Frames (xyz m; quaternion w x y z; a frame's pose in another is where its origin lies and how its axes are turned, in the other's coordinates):
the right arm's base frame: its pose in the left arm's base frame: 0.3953 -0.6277 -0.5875 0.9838 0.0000 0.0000 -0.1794
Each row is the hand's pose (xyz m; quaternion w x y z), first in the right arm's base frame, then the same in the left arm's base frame.
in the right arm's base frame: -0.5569 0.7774 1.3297 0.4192 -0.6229 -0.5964 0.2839
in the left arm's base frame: 0.1486 0.2962 0.7422 0.4633 -0.7198 -0.4750 0.2041
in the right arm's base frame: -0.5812 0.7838 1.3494 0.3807 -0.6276 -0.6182 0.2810
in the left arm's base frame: 0.1282 0.3108 0.7619 0.4249 -0.7283 -0.4956 0.2082
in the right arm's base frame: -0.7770 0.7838 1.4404 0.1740 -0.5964 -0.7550 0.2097
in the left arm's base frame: -0.0550 0.3799 0.8529 0.2088 -0.7222 -0.6358 0.1751
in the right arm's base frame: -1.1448 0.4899 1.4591 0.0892 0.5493 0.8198 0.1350
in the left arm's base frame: -0.5029 0.2347 0.8716 0.1120 0.6875 0.7080 0.1168
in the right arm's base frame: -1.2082 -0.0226 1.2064 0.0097 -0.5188 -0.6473 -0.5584
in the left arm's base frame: -0.7431 -0.2224 0.6189 0.0906 0.6265 0.5437 0.5511
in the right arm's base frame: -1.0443 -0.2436 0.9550 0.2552 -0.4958 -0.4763 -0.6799
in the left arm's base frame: -0.6678 -0.4870 0.3675 0.1291 -0.5732 -0.3796 -0.7146
